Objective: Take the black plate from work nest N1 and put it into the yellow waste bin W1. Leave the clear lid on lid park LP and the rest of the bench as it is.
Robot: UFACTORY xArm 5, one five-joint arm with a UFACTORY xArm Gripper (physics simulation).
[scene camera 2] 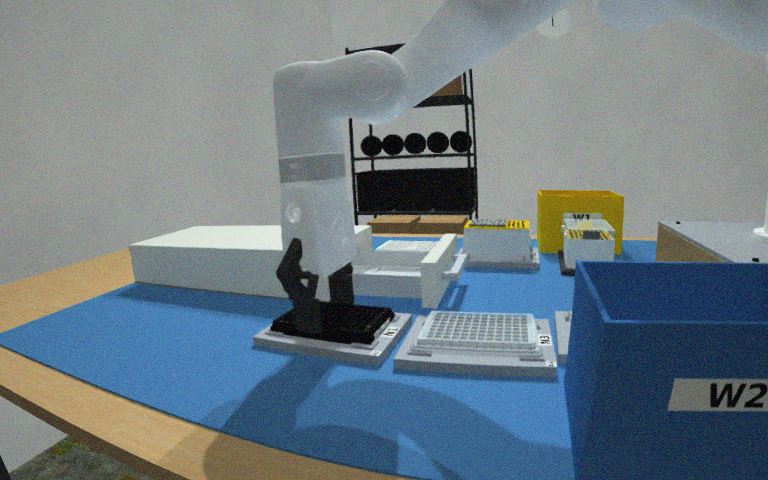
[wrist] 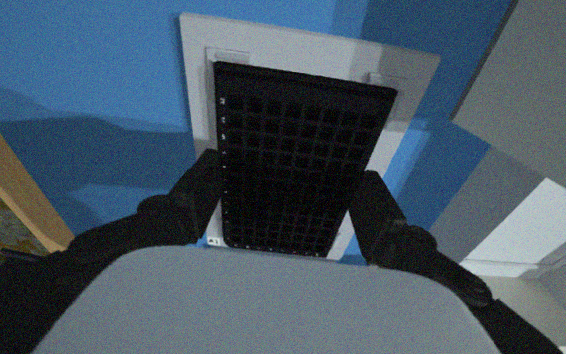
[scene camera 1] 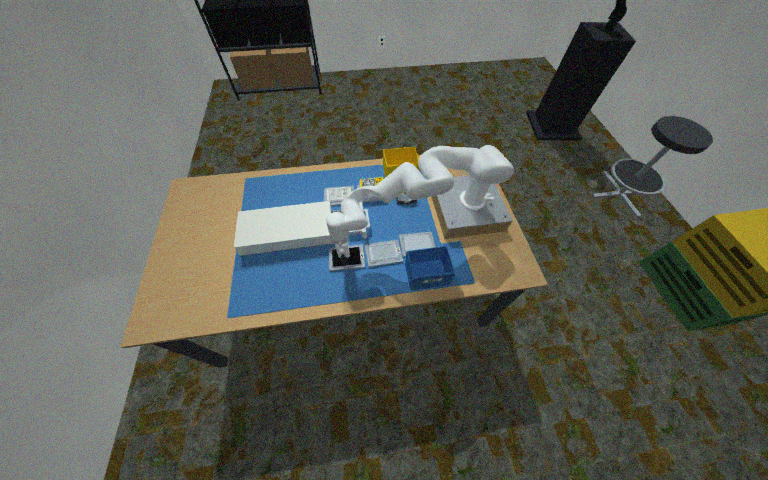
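Seen in the pictures: gripper, fingertip midpoint: point(scene camera 2: 327, 317) point(wrist: 289, 180) point(scene camera 1: 344, 256); arm's base, origin of the base link: point(scene camera 1: 472, 200).
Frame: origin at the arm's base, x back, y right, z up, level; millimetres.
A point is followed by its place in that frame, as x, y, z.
The black plate point(scene camera 1: 355, 256) {-568, -298, -63} point(scene camera 2: 362, 321) {-567, -300, -60} point(wrist: 295, 145) {-643, -302, -60} sits level on the grey work nest N1 point(scene camera 1: 346, 268) {-606, -354, -77} point(scene camera 2: 317, 349) {-593, -355, -76} point(wrist: 310, 45) {-686, -308, -74}. My gripper point(scene camera 1: 344, 258) {-618, -298, -63} point(scene camera 2: 327, 318) {-618, -298, -63} point(wrist: 289, 180) {-618, -298, -63} is shut on the black plate, with one black finger against each long side in the wrist view. The yellow waste bin W1 point(scene camera 1: 390, 164) {-407, 320, -76} point(scene camera 2: 549, 220) {-410, 191, -17} stands at the back of the bench, near the robot's base. A pale, clear-looking flat piece point(scene camera 1: 417, 242) {-277, -214, -67} lies on a base right of nest N3; its label is not readable, so I cannot confirm it as the lid on LP.
Nest N3 point(scene camera 2: 475, 366) {-425, -328, -76} with a clear plate point(scene camera 1: 385, 252) {-430, -275, -62} point(scene camera 2: 478, 331) {-436, -281, -60} is beside N1. Blue bin W2 point(scene camera 1: 430, 276) {-245, -438, 32} point(scene camera 2: 668, 350) {-277, -444, 17} stands at the front right. A long white box point(scene camera 1: 283, 226) {-907, -180, -3} point(scene camera 2: 209, 254) {-887, -258, -14} with an open drawer lies behind N1. Yellow-topped racks point(scene camera 2: 501, 243) {-488, 68, -43} stand near W1.
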